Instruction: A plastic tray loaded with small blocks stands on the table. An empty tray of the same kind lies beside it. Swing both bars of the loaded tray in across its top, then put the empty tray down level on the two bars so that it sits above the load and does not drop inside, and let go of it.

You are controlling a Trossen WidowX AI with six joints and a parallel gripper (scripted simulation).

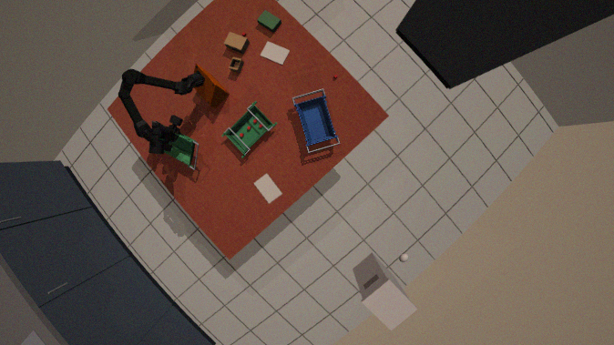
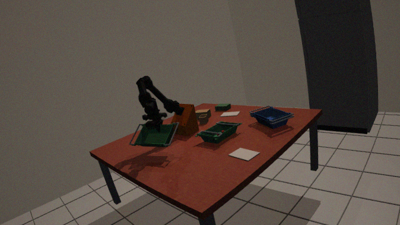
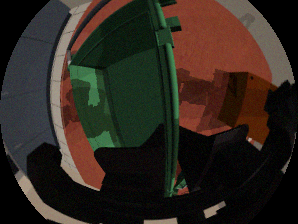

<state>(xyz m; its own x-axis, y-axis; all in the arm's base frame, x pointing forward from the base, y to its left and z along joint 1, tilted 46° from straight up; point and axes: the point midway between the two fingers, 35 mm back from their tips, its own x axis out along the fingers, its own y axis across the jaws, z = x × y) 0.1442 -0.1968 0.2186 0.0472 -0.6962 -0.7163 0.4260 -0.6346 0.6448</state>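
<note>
Right now the green tray is 30 mm ahead of my gripper tip and 70 mm to the right of it. Also, from my gripper tip: tan box 240 mm behind, 570 mm to the left, 90 mm below; green block 220 mm behind, 810 mm to the left, 100 mm below.
</note>
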